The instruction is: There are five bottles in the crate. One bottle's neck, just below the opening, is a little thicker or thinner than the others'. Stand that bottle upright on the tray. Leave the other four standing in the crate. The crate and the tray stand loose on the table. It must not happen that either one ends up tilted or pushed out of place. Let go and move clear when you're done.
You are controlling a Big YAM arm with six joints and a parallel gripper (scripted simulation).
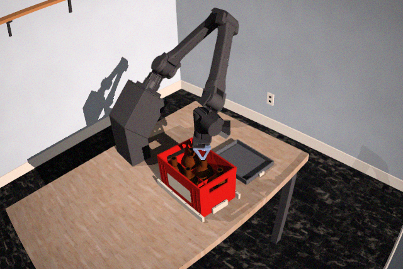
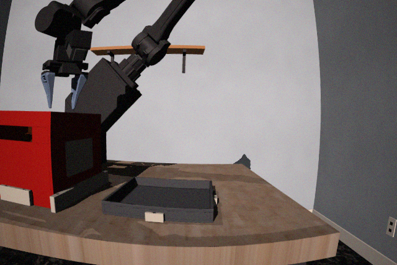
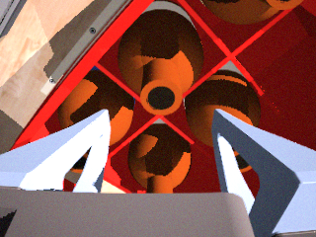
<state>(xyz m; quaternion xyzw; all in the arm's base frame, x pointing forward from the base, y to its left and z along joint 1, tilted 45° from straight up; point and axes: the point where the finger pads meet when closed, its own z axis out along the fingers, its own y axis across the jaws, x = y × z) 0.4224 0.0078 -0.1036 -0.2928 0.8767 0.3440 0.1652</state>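
Now: hand 11 cm above the red crate and 4 cm to the left of it. The rest, counted from my hand: dark grey tray 23 cm to the left, 18 cm below, 1 cm ahead.
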